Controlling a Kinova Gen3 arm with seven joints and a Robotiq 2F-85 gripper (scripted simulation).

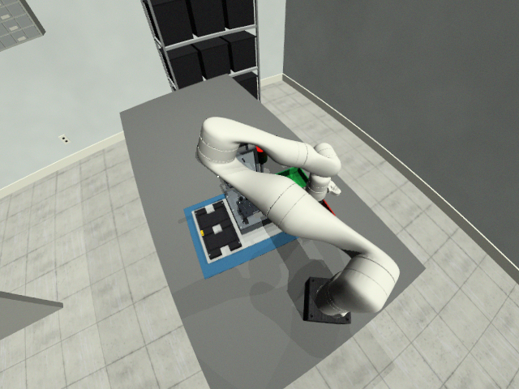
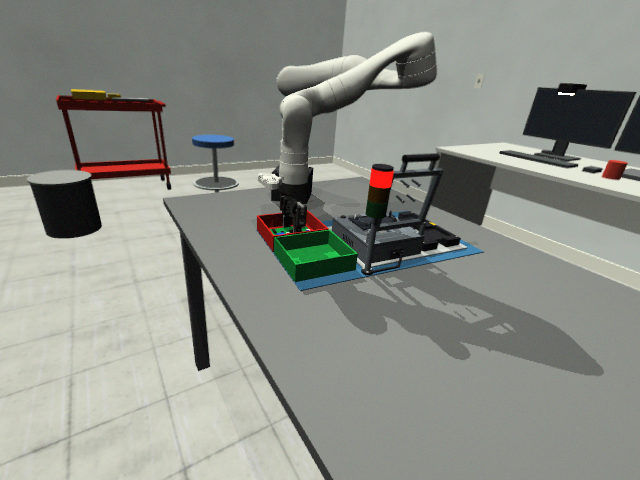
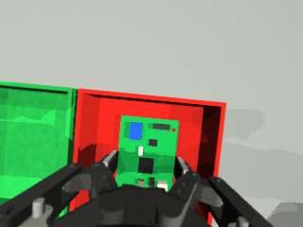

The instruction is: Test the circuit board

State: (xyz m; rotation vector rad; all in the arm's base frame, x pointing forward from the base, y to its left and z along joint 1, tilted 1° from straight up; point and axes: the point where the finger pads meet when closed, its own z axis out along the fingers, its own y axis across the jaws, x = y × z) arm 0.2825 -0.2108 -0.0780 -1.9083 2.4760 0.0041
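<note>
My gripper is now 10 mm above the red bin. Round my hand: green circuit board: 10 mm below; then tester bed: 170 mm to the left, 160 mm ahead, 50 mm above; then green bin: 150 mm ahead, 40 mm to the right, 10 mm below.
</note>
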